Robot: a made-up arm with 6 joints. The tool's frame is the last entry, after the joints.
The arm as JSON. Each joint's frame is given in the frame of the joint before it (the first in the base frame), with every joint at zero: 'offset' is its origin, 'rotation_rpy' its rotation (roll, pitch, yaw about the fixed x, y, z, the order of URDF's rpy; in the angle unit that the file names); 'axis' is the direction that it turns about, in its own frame. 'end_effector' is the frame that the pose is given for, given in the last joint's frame.
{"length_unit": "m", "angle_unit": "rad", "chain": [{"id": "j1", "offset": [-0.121, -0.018, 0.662], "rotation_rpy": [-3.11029, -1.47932, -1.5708], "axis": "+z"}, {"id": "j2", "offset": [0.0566, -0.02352, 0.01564], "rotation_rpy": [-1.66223, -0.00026, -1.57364], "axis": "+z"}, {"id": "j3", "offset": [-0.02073, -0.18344, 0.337], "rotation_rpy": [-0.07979, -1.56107, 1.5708], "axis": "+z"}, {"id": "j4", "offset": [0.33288, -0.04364, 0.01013], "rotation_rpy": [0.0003, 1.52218, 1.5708], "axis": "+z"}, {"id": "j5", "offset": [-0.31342, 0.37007, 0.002], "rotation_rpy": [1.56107, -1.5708, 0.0], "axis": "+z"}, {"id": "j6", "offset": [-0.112, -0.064, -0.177], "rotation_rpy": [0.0, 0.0, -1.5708], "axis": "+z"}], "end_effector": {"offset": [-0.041, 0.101, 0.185], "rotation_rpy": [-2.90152, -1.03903, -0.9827]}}
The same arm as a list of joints. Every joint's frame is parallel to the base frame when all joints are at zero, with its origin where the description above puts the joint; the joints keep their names.
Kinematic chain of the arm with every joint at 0, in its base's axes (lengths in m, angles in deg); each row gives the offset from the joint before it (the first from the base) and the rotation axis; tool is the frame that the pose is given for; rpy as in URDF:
j1: xyz -0.121 -0.018 0.662 axis 0.031301 -0.995331 -0.091303
j2: xyz 0.024 -0.02 0.055 axis +z
j3: xyz -0.015 -0.184 0.337 axis -0.048599 -0.998771 0.0097
j4: xyz 0.043 -0.009 0.333 axis -x
j5: xyz -0.002 -0.317 -0.367 axis +z
j6: xyz 0.112 0.064 -0.177 axis +z
tool: xyz -0.101 -0.041 0.185 rpy -166.25 -59.53 33.7

